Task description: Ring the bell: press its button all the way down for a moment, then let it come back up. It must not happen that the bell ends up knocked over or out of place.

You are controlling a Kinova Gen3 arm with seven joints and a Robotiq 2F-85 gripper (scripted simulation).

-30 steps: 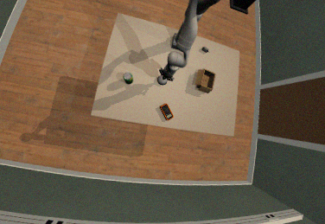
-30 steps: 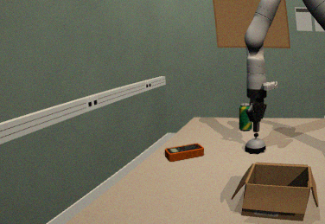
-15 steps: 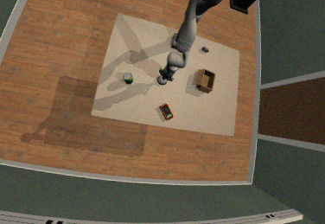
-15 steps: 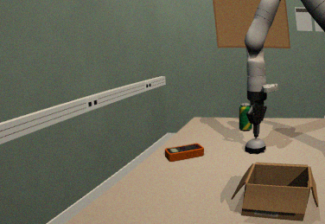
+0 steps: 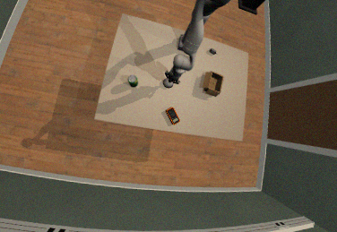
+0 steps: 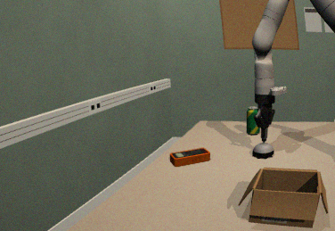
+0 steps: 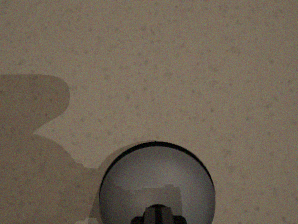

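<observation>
Now: the button 30 mm below my hand. The rest, counted from my hand: green can (40 mm ahead, 270 mm to the right, 20 mm below); bell (40 mm below); cardboard box (40 mm behind, 380 mm to the left, 40 mm below).
</observation>
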